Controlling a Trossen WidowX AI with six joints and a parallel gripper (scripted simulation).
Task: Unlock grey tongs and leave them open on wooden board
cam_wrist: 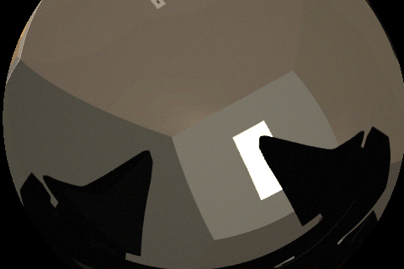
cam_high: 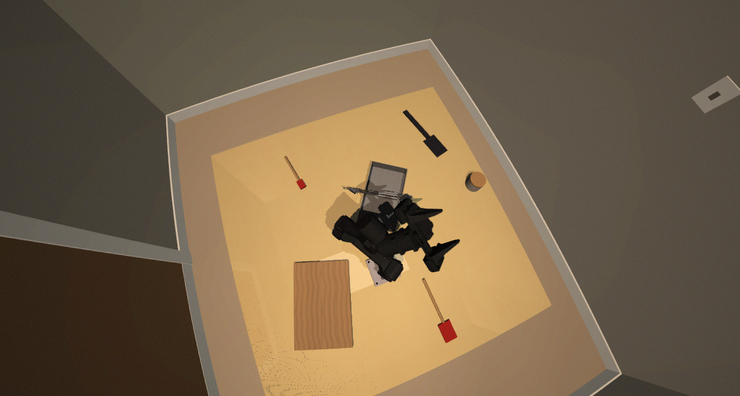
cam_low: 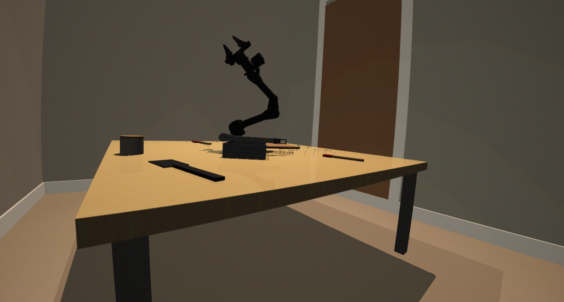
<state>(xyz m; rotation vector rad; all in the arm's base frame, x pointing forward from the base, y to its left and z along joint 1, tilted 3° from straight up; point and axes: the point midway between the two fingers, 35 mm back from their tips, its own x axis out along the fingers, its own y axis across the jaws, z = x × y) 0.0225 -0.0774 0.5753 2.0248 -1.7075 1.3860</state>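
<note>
My gripper tip is now 280 mm short of the roasting tin, 40 mm to the right of it and 590 mm above it. Also, from my gripper tip: red spatula 290 mm behind, 70 mm to the right, 610 mm below; yellow lock piece 310 mm ahead, 120 mm to the left, 550 mm below; wooden board 120 mm behind, 410 mm to the left, 610 mm below.
</note>
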